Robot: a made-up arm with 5 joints.
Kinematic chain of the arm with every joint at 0, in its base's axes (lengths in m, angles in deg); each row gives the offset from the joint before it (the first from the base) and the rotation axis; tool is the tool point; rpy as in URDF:
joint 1: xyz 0 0 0.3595 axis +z
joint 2: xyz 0 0 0 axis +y
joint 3: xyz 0.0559 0 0.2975 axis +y
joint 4: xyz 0.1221 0 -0.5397 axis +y
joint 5: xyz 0.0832 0 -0.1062 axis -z
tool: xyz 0 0 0 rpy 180 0 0
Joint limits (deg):
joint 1: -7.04..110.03
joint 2: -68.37..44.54
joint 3: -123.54..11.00
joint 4: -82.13..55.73
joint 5: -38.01..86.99
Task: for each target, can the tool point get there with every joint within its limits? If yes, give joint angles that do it. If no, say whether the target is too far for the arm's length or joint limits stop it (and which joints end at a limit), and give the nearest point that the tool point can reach.
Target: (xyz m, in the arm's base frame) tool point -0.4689 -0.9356 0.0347
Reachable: no: too far | nearest point -0.1149 -0.2294 0.0873 | short by 0.792 m
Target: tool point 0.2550 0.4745 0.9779
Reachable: yes | joints 61.75 6.27 -105.70 -69.75 49.17
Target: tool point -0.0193 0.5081 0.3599
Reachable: yes | joints 92.17 -33.02 -16.79 8.37 58.94
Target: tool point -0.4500 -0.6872 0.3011
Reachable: no: joint limits stop it (at a limit: joint 2, joint 3, joint 4) | nearest point -0.1405 -0.2146 0.0873 | short by 0.604 m
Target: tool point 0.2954 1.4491 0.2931
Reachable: no: too far | nearest point 0.1846 0.9055 0.4010 | short by 0.565 m
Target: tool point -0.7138 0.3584 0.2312
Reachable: no: joint limits stop it (at a limit: joint 1) | nearest point -0.1991 0.5461 0.2312 | short by 0.548 m
